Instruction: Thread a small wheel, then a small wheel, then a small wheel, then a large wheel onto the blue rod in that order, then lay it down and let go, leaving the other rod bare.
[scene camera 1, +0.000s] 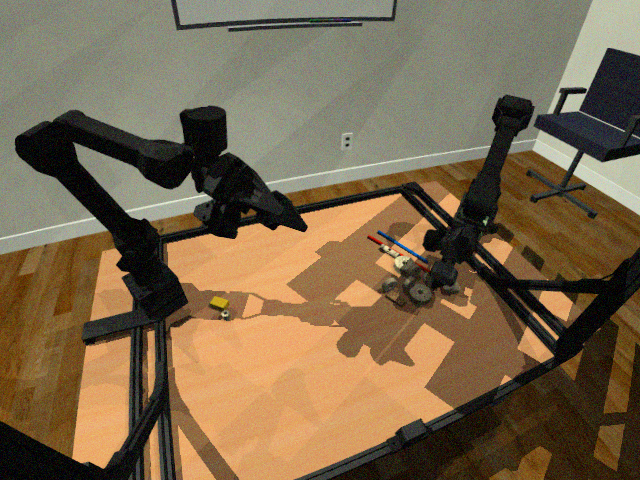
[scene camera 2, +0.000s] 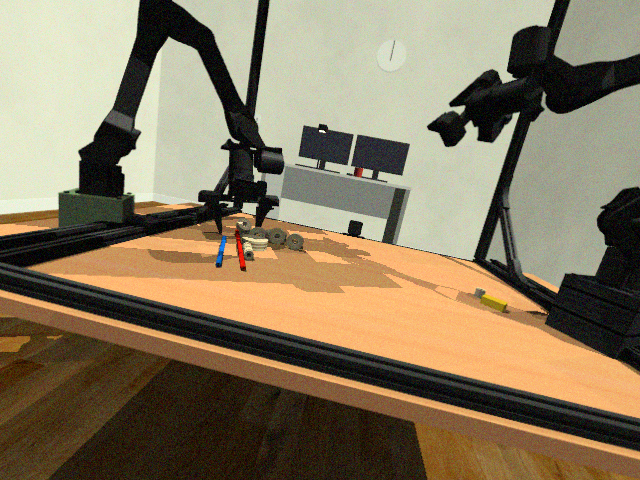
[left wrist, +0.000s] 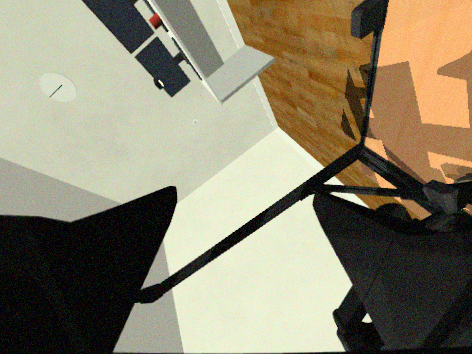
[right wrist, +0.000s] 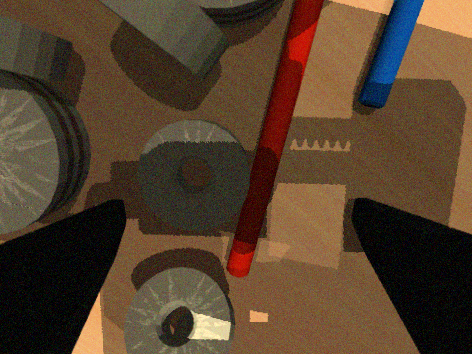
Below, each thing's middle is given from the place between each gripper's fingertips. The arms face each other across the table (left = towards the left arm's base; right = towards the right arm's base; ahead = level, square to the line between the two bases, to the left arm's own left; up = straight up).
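Labels:
Where is the red rod (right wrist: 301, 30)? It has my left hand 37 cm above it, 37 cm to the left of it and 19 cm short of it. Counted from that same left hand, the blue rod (right wrist: 398, 29) is 24 cm ahead, 39 cm to the right and 37 cm below.
As for my right gripper, it is 4 cm to the right of the red rod and 10 cm short of it. The blue rod is 3 cm to the left of my right hand and 14 cm ahead of it.

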